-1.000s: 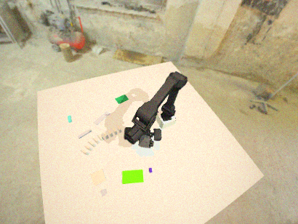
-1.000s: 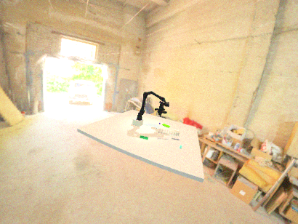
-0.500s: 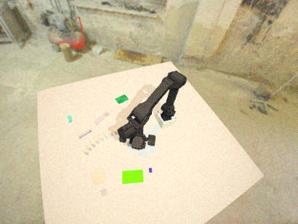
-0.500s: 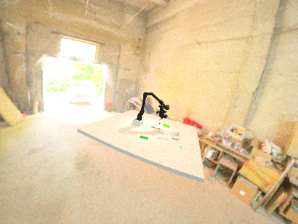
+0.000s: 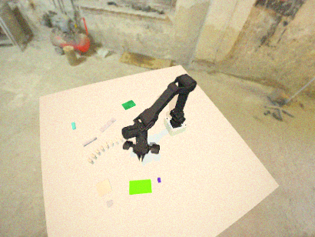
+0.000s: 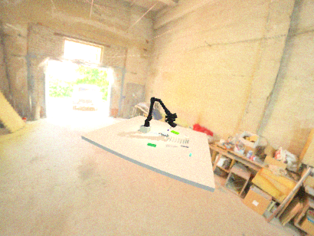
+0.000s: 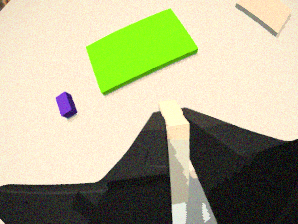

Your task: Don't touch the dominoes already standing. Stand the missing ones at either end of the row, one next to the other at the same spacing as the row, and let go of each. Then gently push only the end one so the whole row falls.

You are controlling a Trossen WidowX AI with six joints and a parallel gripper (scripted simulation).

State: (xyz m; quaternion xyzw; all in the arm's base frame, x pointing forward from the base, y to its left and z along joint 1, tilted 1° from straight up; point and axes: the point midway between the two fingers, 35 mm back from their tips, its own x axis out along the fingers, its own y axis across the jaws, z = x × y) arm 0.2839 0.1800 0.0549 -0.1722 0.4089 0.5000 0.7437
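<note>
The bright green slab lies 3 cm ahead of my gripper tip, 11 cm to the left of it and 10 cm below it. Also, from my gripper tip: beige tile: 22 cm ahead, 6 cm to the left, 10 cm below; then small grey square: 20 cm ahead, 14 cm to the left, 11 cm below; then small purple cube: 8 cm behind, 10 cm to the left, 10 cm below.
</note>
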